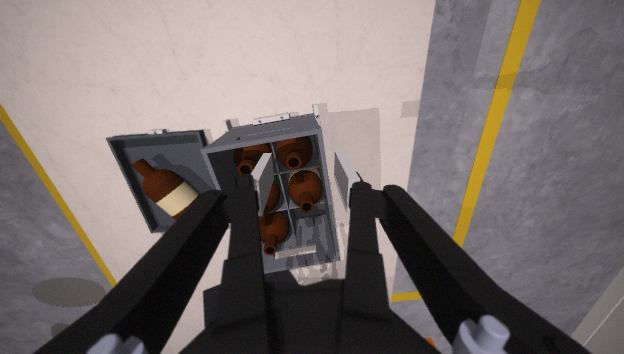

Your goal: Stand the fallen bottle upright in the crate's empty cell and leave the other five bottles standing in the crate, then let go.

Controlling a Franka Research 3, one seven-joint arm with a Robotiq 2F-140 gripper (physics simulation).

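The fallen brown bottle [159, 186] with a cream label lies on its side in the shallow grey tray [182, 138] on the left; the left finger linkage hides its lower end. The grey crate [299, 129] stands at the middle. Five brown bottles stand in it: two at the far end [294, 150] [254, 150], two in the middle row [305, 186] [273, 194], and one at the near left [275, 227]. The left finger partly covers the left middle bottle. The near right cell [311, 232] is empty. My gripper [303, 165] is partly open, above the crate, with nothing between its fingers.
The tray stands close to the crate's left side. Both are on a pale surface [200, 60]. Grey floor with yellow lines [480, 165] lies on both sides. Shadows fall to the right of the crate and at its near end.
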